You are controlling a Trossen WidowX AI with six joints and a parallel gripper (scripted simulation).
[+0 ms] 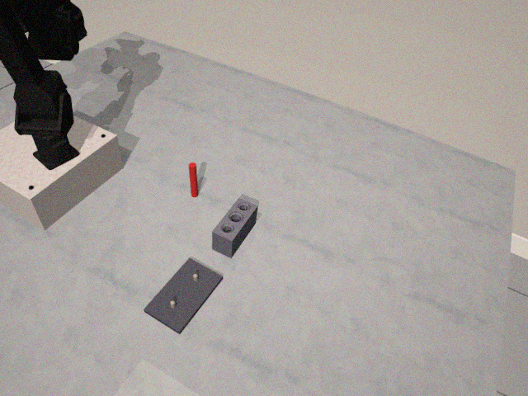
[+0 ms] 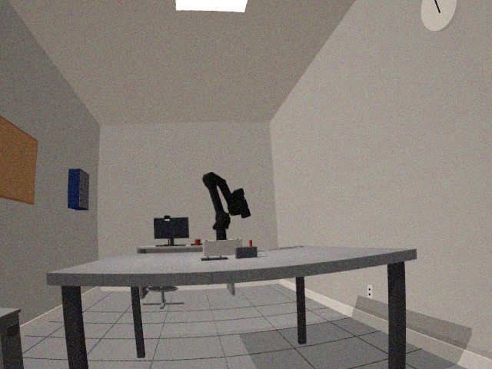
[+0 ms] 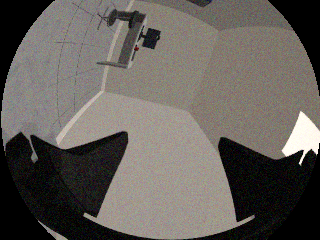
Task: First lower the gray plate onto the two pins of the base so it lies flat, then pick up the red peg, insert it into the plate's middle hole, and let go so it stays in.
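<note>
The gray plate is 620 mm ahead of my gripper tip, 30 mm to the left of it and 290 mm below it. Round my gripper tip: red peg (490 mm ahead, 50 mm to the left, 290 mm below).
</note>
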